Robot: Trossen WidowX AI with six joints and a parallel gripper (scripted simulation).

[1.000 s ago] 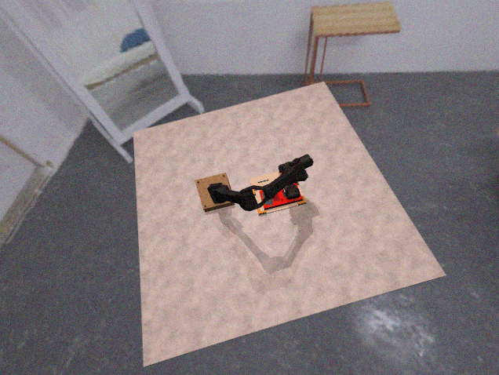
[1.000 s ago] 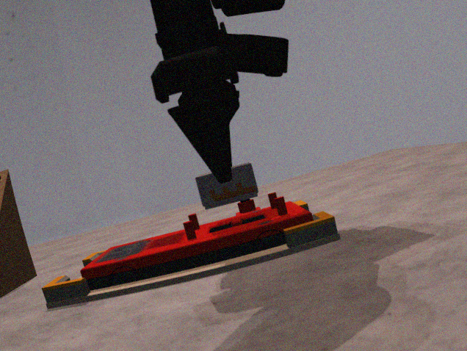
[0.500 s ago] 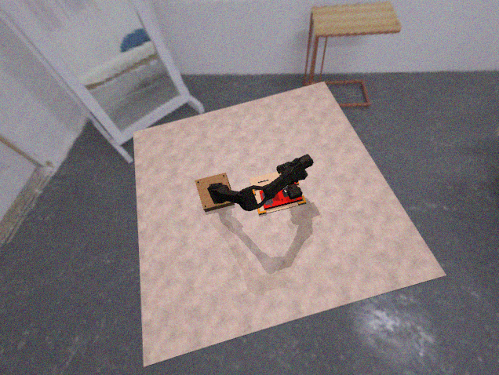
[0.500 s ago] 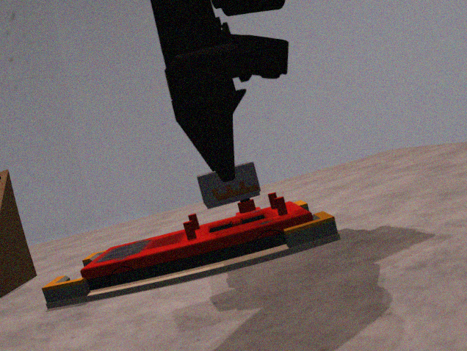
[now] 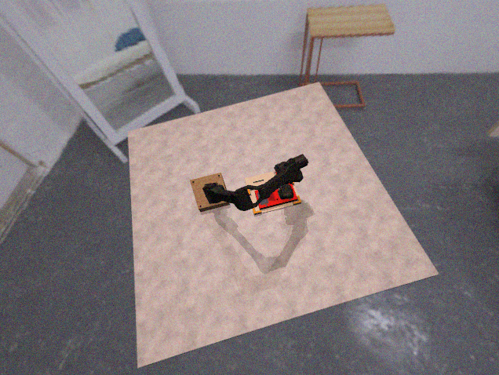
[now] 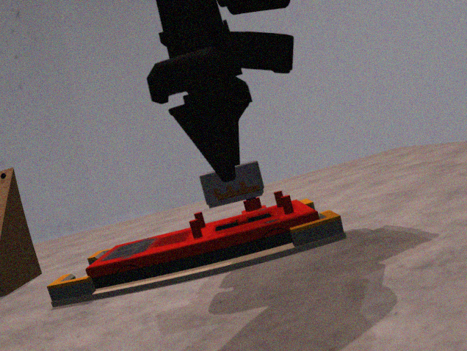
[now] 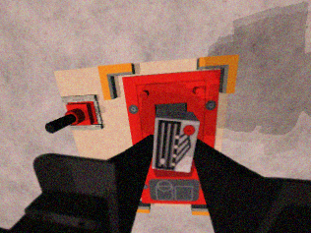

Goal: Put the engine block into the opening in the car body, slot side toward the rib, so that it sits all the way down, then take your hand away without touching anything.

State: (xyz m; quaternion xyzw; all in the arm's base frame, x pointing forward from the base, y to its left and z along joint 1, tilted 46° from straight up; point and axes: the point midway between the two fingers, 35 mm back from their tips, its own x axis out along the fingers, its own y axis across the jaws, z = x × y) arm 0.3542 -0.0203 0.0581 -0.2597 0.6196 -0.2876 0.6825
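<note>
The grey engine block lies 1 cm below my gripper tip.
</note>
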